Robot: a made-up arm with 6 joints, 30 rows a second.
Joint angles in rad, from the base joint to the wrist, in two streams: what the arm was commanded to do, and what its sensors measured. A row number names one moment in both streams.
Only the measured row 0 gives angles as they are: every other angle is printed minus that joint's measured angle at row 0.
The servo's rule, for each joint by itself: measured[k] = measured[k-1] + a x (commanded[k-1-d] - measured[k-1]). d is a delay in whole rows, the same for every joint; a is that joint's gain. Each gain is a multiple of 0.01, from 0.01 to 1. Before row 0 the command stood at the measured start. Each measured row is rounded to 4 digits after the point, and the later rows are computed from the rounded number. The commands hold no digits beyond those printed.
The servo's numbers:
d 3
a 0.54 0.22 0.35 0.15 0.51 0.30
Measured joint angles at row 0:
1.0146 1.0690 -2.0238 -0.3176 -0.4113 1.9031
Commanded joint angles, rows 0 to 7:
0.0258 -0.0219 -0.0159 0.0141 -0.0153 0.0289
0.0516 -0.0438 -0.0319 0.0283 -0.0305 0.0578
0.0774 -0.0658 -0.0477 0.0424 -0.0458 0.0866
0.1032 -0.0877 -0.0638 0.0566 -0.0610 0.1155
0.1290 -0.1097 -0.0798 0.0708 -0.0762 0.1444
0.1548 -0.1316 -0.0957 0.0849 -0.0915 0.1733
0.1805 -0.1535 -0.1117 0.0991 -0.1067 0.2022
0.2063 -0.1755 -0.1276 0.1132 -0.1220 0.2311
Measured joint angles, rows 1 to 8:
0.0000 0.0000 0.0000 0.0000 0.0000 0.0000
0.0000 0.0000 0.0000 0.0000 0.0000 0.0000
0.0000 0.0000 0.0000 0.0000 0.0000 0.0000
0.0139 -0.0048 -0.0056 0.0021 -0.0078 0.0087
0.0343 -0.0134 -0.0148 0.0060 -0.0194 0.0234
0.0576 -0.0249 -0.0263 0.0115 -0.0329 0.0424
0.0822 -0.0387 -0.0394 0.0183 -0.0472 0.0643
0.1075 -0.0543 -0.0535 0.0262 -0.0620 0.0883

